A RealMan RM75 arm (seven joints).
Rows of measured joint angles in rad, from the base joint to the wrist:
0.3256 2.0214 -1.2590 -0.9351 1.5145 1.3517 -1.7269
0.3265 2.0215 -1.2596 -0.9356 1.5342 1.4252 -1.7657
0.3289 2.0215 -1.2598 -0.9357 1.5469 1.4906 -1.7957
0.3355 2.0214 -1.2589 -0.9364 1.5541 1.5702 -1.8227
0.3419 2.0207 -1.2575 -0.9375 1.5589 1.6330 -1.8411
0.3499 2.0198 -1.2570 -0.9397 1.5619 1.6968 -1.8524
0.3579 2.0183 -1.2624 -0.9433 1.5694 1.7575 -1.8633
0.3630 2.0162 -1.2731 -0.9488 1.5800 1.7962 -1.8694
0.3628 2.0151 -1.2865 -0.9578 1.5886 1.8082 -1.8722
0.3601 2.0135 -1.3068 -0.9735 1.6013 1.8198 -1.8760
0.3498 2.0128 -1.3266 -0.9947 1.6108 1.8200 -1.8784
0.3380 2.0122 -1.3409 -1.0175 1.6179 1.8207 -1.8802
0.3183 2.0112 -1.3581 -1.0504 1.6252 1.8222 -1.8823
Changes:
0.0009 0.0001 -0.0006 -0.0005 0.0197 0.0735 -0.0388
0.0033 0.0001 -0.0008 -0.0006 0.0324 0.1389 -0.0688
0.0099 0.0000 0.0001 -0.0013 0.0396 0.2185 -0.0958
0.0163 -0.0007 0.0015 -0.0024 0.0444 0.2813 -0.1142
0.0243 -0.0016 0.0020 -0.0046 0.0474 0.3451 -0.1255
0.0323 -0.0031 -0.0034 -0.0082 0.0549 0.4058 -0.1364
0.0374 -0.0052 -0.0141 -0.0137 0.0655 0.4445 -0.1425
0.0372 -0.0063 -0.0275 -0.0227 0.0741 0.4565 -0.1453
0.0345 -0.0079 -0.0478 -0.0384 0.0868 0.4681 -0.1491
0.0242 -0.0086 -0.0676 -0.0596 0.0963 0.4683 -0.1515
0.0124 -0.0092 -0.0819 -0.0824 0.1034 0.4690 -0.1533
-0.0073 -0.0102 -0.0991 -0.1153 0.1107 0.4705 -0.1554

